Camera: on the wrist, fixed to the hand. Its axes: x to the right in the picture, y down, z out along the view.
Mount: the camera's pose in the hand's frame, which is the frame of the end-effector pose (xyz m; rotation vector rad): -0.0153 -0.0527 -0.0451 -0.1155 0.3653 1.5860
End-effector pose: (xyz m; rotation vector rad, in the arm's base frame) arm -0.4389 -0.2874 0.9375 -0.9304 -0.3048 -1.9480
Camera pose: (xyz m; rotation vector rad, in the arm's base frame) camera -0.4999 -0.2737 0.9039 -0.5040 0.6238 -0.5915
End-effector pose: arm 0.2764 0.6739 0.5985 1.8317 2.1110 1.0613
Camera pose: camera 0.2133 0.6415 0.5956 -2.2915 -0.1182 -1.1578
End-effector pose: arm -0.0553 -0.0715 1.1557 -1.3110 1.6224 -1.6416
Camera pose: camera -0.0730 -0.0272 1.2083 0.4337 2.0009 -0.7064
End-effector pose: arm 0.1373 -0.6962 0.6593 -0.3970 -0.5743 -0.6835
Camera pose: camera 0.1079 -0.7498 0.6232 -0.6644 0.2233 0.7413
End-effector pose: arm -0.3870 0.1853 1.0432 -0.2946 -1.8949 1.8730
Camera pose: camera -0.3443 0.2156 1.0912 1.8913 1.0898 -1.5916
